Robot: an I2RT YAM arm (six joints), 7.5 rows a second.
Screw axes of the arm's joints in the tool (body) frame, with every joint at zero. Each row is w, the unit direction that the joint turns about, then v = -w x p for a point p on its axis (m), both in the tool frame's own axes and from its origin. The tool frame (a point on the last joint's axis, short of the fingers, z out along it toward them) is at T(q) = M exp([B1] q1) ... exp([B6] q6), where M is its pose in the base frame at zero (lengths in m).
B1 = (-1, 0, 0, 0, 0.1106, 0)
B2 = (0, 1, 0, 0.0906, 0, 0.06)
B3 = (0, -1, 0, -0.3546, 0, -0.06)
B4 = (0, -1, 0, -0.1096, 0, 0)
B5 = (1, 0, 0, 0, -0.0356, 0)
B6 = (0, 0, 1, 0, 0, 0)
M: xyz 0.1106 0 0.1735 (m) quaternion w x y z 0.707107 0 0.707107 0
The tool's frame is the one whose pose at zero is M.
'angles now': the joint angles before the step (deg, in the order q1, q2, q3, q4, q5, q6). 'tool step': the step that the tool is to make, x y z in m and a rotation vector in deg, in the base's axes. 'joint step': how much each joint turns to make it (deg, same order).
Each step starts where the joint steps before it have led.
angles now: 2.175 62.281 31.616 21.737 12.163 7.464
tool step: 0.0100 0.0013 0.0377 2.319 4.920 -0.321
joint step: 0.207 0.642 11.400 -16.137 0.011 2.626
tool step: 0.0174 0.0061 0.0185 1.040 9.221 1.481
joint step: 1.005 5.206 11.011 -15.224 -0.941 1.290
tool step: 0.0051 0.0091 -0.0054 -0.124 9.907 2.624
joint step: 1.660 3.356 4.680 -11.225 -1.139 0.067
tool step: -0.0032 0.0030 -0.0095 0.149 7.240 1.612
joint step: 0.503 1.187 1.142 -7.147 -1.377 -0.021
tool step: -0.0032 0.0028 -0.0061 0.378 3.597 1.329
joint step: 0.507 0.347 -0.003 -3.189 -1.106 -0.012
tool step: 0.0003 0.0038 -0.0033 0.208 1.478 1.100
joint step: 0.715 0.583 0.107 -0.968 -0.535 -0.010
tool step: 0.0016 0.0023 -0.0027 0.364 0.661 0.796
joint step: 0.355 0.600 0.004 -0.014 -0.624 -0.012
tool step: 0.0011 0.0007 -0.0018 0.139 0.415 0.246
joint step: 0.084 0.390 -0.008 0.002 -0.249 0.012
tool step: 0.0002 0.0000 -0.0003 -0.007 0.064 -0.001
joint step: -0.006 0.066 -0.002 0.003 -0.004 -0.003
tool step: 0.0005 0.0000 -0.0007 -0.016 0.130 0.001
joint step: -0.014 0.155 -0.008 0.033 -0.011 -0.011
